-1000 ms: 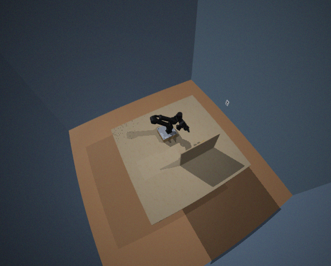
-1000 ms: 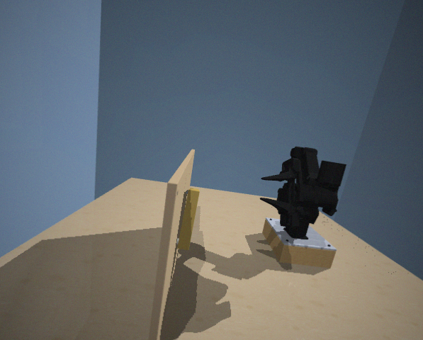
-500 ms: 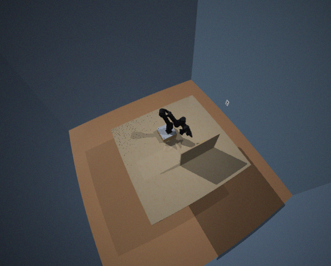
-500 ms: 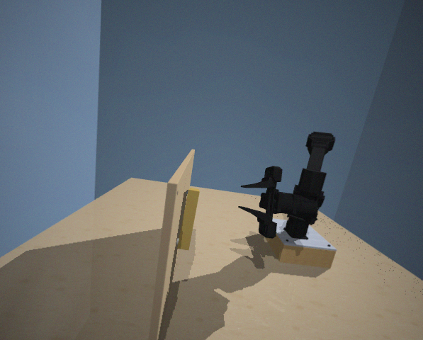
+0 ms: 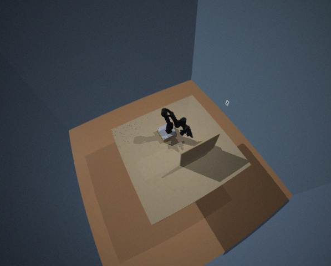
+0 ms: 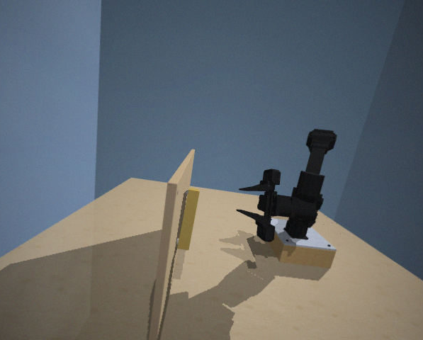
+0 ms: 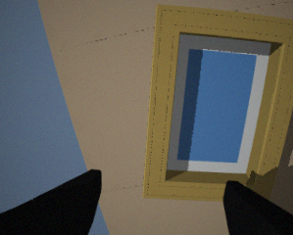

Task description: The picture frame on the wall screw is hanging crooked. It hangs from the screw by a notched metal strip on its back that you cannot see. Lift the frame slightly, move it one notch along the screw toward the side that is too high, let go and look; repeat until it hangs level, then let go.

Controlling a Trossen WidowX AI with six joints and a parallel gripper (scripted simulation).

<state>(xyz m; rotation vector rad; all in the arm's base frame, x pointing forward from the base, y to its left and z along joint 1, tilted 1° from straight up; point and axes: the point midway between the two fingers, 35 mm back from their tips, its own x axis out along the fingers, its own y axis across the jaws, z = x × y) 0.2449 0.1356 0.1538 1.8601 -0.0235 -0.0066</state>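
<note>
Now: gripper tip 13 cm short of the picture frame, 5 cm above it and 1 cm to the right of it. Also, from my gripper tip: wooden wall panel 14 cm ahead, 7 cm below.
</note>
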